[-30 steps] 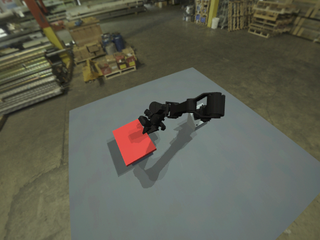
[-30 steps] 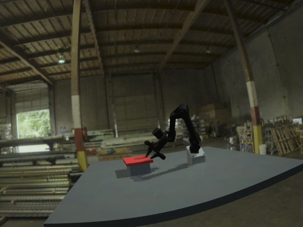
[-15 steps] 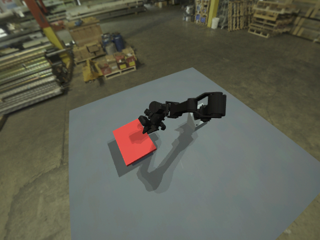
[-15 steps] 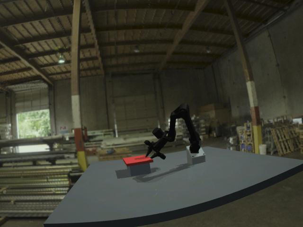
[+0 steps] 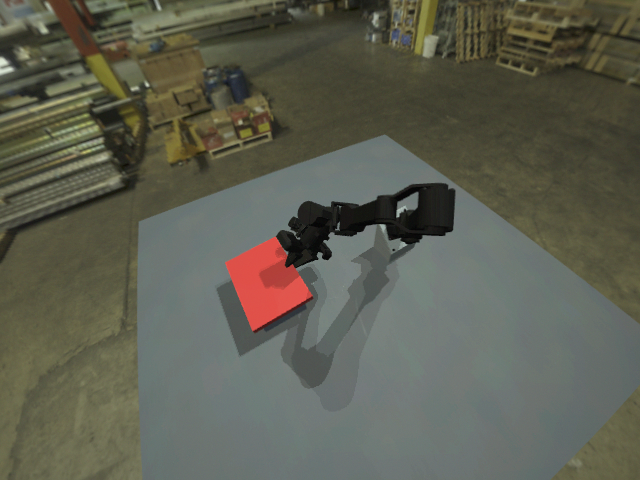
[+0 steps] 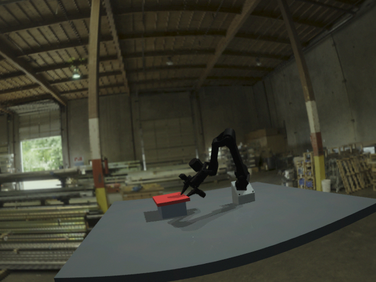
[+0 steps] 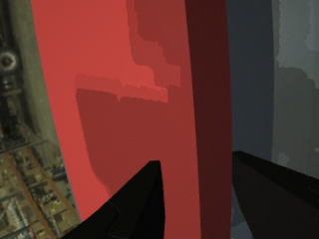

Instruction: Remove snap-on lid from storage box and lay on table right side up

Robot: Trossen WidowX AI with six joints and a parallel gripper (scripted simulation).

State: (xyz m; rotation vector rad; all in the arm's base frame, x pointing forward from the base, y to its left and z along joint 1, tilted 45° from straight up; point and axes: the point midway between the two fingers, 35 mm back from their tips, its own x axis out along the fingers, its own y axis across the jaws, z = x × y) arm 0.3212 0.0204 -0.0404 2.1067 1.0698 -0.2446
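Right now my gripper tip is 70 mm short of the red lid and 10 mm to the right of it. Also, from my gripper tip: storage box (80 mm ahead, 40 mm below, 10 mm to the left).
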